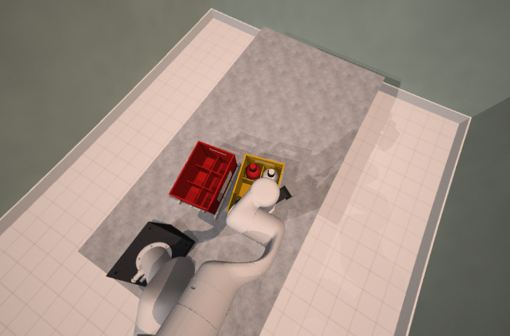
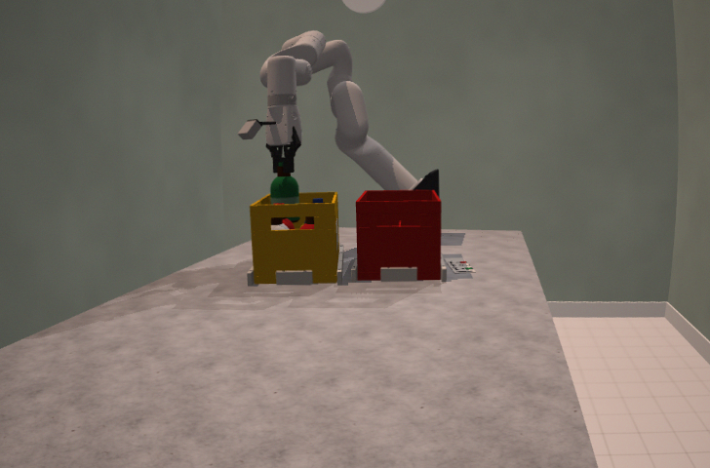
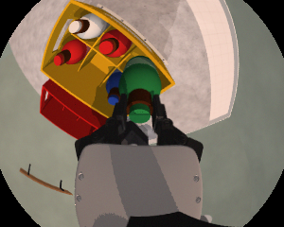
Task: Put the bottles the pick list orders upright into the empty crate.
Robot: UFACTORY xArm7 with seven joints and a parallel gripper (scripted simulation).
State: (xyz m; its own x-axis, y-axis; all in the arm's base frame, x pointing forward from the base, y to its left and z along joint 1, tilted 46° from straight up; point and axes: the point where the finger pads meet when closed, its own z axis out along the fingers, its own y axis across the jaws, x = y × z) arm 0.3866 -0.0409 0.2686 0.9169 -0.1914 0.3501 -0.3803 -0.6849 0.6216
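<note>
My hand is 7 cm above the green-labelled bottle. Also, from my hand: blue bottle: 3 cm behind, 8 cm to the left, 17 cm below; white bottle: 16 cm ahead, 7 cm to the left, 17 cm below; yellow crate: 6 cm ahead, 7 cm to the left, 17 cm below.
</note>
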